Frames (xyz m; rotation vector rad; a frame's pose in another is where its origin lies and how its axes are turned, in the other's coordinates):
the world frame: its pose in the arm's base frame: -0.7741 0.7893 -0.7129 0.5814 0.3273 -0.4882
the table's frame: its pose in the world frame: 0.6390 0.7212 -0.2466 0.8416 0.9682 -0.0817
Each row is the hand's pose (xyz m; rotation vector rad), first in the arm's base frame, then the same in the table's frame.
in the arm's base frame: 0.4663 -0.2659 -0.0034 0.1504 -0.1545 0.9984
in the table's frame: -1.1074 0.7960 1.1304 -1.9304 -0.2527 1.2120
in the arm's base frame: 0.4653 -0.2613 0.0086 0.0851 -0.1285 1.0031
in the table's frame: -1.1144 0.8024 1.1216 -1.9977 -0.2476 1.1669
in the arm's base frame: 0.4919 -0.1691 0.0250 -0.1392 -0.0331 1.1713
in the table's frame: -1.0700 0.8341 1.0410 -2.2633 -0.0547 1.0892
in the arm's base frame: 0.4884 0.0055 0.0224 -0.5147 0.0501 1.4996
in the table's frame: -0.9902 0.8308 0.8857 -2.6801 0.3385 1.0358
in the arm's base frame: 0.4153 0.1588 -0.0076 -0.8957 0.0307 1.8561
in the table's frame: -0.9374 0.7553 0.7399 2.7008 -0.7171 -0.9505
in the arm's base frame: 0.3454 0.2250 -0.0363 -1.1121 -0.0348 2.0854
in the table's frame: -0.9236 0.6825 0.6720 2.3881 -0.8521 -0.8591
